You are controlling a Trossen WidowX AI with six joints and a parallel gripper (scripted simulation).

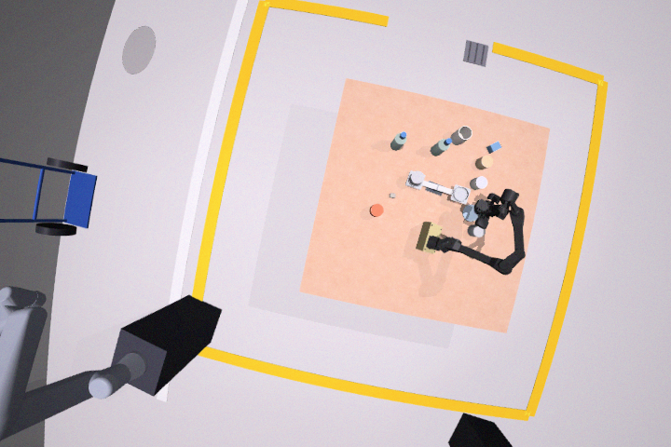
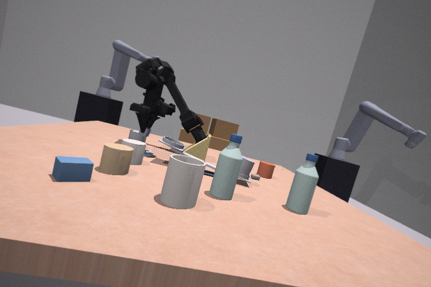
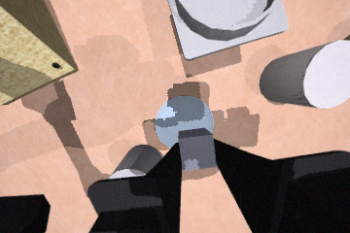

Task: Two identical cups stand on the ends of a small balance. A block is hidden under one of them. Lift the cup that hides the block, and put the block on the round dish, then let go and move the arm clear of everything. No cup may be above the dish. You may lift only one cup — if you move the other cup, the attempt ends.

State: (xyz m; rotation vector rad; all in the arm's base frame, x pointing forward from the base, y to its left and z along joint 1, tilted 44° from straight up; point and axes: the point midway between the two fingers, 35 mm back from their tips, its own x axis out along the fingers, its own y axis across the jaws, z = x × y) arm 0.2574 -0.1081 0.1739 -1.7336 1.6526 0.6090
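Right now the round pale blue dish is 10 mm behind my gripper tip and 80 mm below it. The rest, counted from my gripper tip: grey cup: 100 mm behind, 70 mm to the right, 40 mm below; small block: right at my gripper tip; white cylinder: 170 mm ahead, 10 mm to the left, 40 mm below.
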